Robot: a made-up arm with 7 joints.
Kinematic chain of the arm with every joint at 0, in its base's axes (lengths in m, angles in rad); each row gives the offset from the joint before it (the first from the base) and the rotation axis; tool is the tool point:
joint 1: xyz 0 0.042 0 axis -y
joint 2: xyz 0 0.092 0 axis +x
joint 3: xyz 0 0 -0.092 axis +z
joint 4: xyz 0 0 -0.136 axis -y
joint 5: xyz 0 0 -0.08 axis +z
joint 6: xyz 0 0 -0.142 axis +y
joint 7: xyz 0 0 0 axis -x
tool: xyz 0 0 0
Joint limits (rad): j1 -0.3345..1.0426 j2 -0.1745..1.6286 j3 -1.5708..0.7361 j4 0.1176..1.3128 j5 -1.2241..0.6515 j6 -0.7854..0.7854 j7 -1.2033..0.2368
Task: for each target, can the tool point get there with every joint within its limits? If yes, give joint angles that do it. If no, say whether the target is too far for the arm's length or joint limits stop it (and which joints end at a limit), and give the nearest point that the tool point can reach.
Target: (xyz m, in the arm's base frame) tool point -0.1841 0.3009 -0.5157
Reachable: no: too far | nearest point -0.1411 0.2650 -0.4059 | short by 0.123 m
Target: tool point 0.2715 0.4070 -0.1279
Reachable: yes | joints 0.5382 0.7115 0.2577 0.8952 -0.6507 -0.0625 0.0619
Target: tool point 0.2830 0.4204 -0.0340
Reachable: yes | joints 0.8912 0.6310 0.5304 0.9120 0.2575 0.4992 -0.8055
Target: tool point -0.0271 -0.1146 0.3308
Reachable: no: joint limits stop it (at a limit: joint 1, joint 2, joint 4) | nearest point 0.2948 -0.0665 0.0019 | short by 0.463 m
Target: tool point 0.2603 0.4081 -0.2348
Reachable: yes | joints 0.6516 0.6480 0.1629 0.2992 0.3589 -0.0638 -0.9366
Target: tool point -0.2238 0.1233 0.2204
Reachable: no: joint limits stop it (at a limit: joint 1, joint 2, joint 3, joint 4) | nearest point -0.0583 0.4098 0.2182 | short by 0.331 m
